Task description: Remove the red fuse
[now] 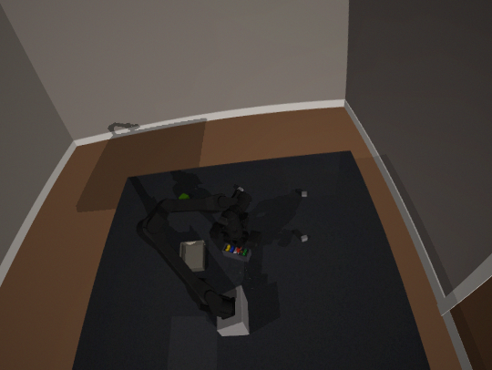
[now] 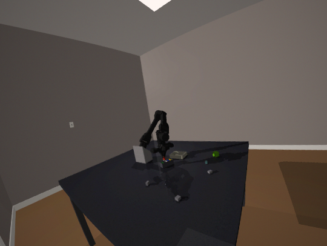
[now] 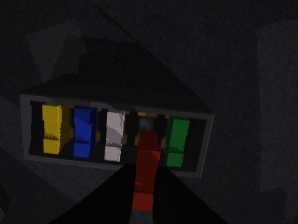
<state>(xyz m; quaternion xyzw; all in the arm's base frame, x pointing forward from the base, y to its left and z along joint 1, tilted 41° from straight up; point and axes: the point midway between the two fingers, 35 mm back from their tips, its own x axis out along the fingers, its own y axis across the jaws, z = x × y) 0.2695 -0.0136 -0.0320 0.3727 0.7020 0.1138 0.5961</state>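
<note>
Now: gripper tip 1 cm past the green fuse, 2 cm to the left of it and 5 cm above it. Round my gripper tip: white fuse (1 cm ahead, 2 cm to the left, 5 cm below); red fuse (1 cm below); blue fuse (1 cm ahead, 3 cm to the left, 5 cm below).
</note>
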